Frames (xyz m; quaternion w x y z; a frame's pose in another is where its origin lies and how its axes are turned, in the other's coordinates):
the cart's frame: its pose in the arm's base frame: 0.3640 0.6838 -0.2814 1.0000 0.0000 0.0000 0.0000
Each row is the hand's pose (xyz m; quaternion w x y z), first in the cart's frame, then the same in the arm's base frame.
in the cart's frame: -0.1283 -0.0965 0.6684 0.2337 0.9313 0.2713 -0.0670
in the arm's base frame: 0.2357 0.5873 0.3870 0.2337 0.9313 0.2713 -0.0670
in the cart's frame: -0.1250 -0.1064 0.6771 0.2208 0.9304 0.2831 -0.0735
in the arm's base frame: 0.2390 0.5774 0.3957 0.2208 0.9304 0.2831 -0.0735
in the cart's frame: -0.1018 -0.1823 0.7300 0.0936 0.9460 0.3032 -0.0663
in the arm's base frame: 0.2622 0.5015 0.4486 0.0936 0.9460 0.3032 -0.0663
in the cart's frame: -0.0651 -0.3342 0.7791 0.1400 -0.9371 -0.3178 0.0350
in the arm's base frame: 0.2989 0.3496 0.4977 0.1400 -0.9371 -0.3178 0.0350
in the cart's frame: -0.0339 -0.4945 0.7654 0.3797 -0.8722 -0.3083 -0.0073
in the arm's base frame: 0.3301 0.1893 0.4840 0.3797 -0.8722 -0.3083 -0.0073
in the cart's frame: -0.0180 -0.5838 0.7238 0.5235 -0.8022 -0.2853 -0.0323
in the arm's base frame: 0.3460 0.1000 0.4424 0.5235 -0.8022 -0.2853 -0.0323
